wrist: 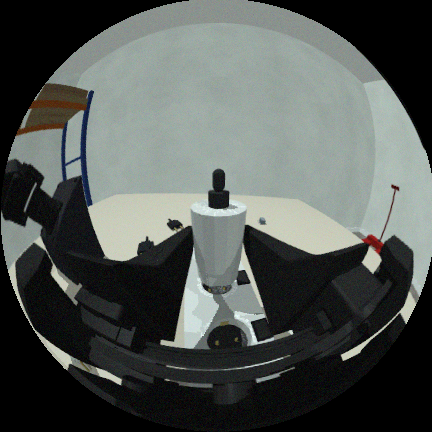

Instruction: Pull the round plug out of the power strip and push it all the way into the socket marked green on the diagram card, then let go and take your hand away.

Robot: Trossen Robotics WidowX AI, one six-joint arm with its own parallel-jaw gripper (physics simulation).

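Pixels of known places: gripper, fingertip midpoint: [217,230]; arm's base, origin of the base link: [52,215].
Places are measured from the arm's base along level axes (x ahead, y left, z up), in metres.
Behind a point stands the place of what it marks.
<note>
The round plug [218,250] {x 0.313, y 0.009, z 0.001 m} is a pale grey-white cylinder with a black cable stub on top. It stands upright between the two black fingers of my gripper [219,237] {x 0.310, y 0.030, z 0.003 m}, which is shut on it. Its lower end is over a round socket of the white power strip [194,312] {x 0.295, y -0.004, z -0.071 m}, at or very near the socket's rim; a dark band with small gold spots shows there. How far the plug is in cannot be told. A dark round socket [226,337] {x 0.328, y -0.020, z -0.089 m} with gold contacts lies nearer the camera, partly hidden by the gripper body. The diagram card does not show.
Black switches [242,277] {x 0.340, y 0.047, z -0.069 m} [260,328] {x 0.356, y -0.015, z -0.069 m} sit beside the sockets. Two black plugs [174,224] {x 0.167, y 0.230, z -0.108 m} [145,245] {x 0.145, y 0.122, z -0.108 m} lie on the table [125,210] {x -0.122, y 0.321, z -0.121 m} at left. A small grey-blue object [262,220] {x 0.421, y 0.309, z -0.109 m} lies right of the held plug. A red object [372,243] is at far right, a blue-framed shelf [85,150] at left.
</note>
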